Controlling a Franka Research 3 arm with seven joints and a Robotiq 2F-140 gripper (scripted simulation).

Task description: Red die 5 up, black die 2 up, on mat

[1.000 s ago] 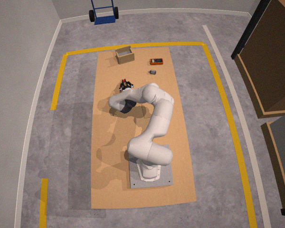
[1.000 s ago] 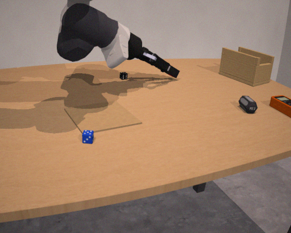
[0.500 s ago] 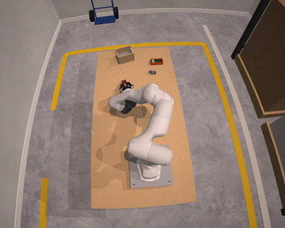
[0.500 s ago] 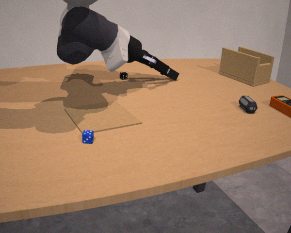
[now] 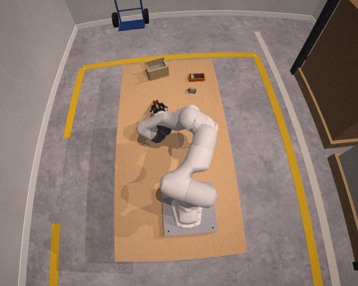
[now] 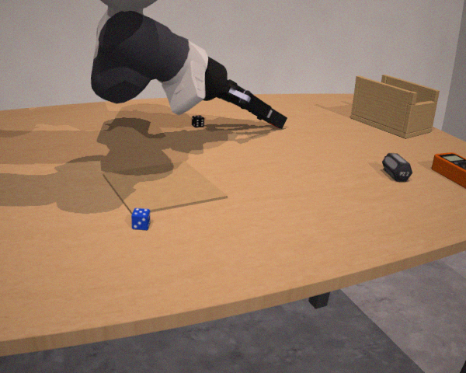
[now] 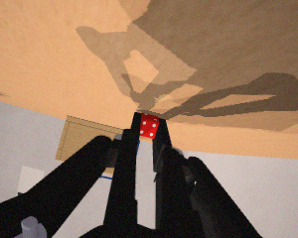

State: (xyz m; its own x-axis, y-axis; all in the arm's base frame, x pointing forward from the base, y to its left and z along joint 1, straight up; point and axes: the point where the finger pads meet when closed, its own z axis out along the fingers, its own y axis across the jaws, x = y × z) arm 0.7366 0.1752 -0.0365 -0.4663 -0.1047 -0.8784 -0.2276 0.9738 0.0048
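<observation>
Now: the red die 20 mm below my hand, 20 mm ahead of it and 10 mm to the left of it. Round my hand: dark grey device 270 mm to the right, 110 mm ahead, 10 mm below; then black die 140 mm behind, 40 mm to the left, 20 mm below; then wooden box 340 mm ahead, 20 mm above, 10 mm to the right.
</observation>
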